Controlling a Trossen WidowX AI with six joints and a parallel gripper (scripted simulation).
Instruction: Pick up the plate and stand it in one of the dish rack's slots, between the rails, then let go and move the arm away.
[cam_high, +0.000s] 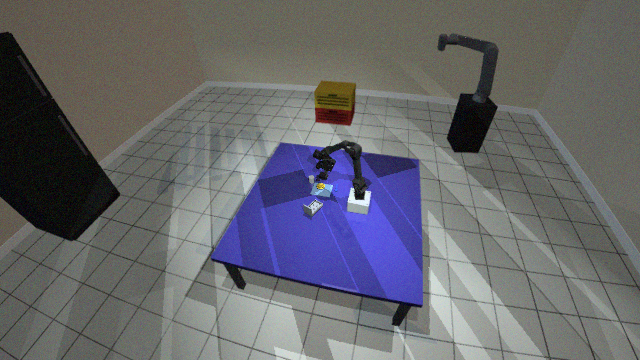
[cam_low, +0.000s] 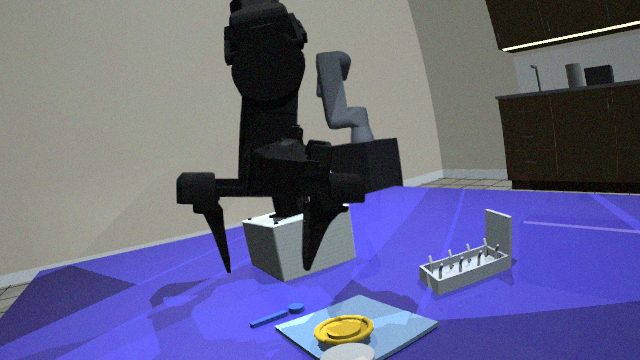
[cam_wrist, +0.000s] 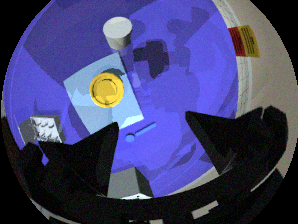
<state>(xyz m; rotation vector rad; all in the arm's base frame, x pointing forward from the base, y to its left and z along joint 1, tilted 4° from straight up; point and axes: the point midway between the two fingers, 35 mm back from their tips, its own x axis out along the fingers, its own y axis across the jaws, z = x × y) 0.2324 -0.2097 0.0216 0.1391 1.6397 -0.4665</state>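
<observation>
The yellow plate is 6 cm ahead of my gripper tip, 4 cm to the left of it and 8 cm below it. Also, from my gripper tip: white cup 14 cm ahead, 3 cm to the right, 7 cm below; then blue spoon 6 cm behind, 5 cm to the left, 9 cm below; then light blue mat 5 cm ahead, 6 cm to the left, 9 cm below.
</observation>
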